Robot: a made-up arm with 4 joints.
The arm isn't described. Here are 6 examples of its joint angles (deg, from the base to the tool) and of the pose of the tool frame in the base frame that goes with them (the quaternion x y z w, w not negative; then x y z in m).
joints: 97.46 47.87 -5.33 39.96
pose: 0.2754 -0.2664 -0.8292 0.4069 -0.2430 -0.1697 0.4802
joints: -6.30 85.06 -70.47 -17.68
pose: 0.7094 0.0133 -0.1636 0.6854 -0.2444 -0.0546 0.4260
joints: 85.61 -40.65 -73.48 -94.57
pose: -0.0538 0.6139 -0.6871 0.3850 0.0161 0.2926 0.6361
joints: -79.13 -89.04 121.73 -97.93
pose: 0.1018 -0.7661 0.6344 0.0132 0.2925 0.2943 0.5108
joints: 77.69 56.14 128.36 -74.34
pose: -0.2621 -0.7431 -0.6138 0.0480 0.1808 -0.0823 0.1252
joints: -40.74 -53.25 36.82 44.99
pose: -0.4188 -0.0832 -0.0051 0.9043 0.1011 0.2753 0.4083
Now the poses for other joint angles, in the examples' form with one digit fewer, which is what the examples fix.
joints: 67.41 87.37 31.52 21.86
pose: 0.734 0.046 -0.316 0.600 -0.047 -0.188 0.396
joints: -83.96 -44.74 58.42 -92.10
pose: -0.668 0.637 -0.298 0.243 -0.091 0.590 0.498
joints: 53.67 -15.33 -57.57 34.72
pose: -0.202 -0.399 -0.468 0.762 -0.051 0.069 0.579
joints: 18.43 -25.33 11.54 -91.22
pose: -0.066 0.921 -0.261 0.281 0.226 0.081 0.676
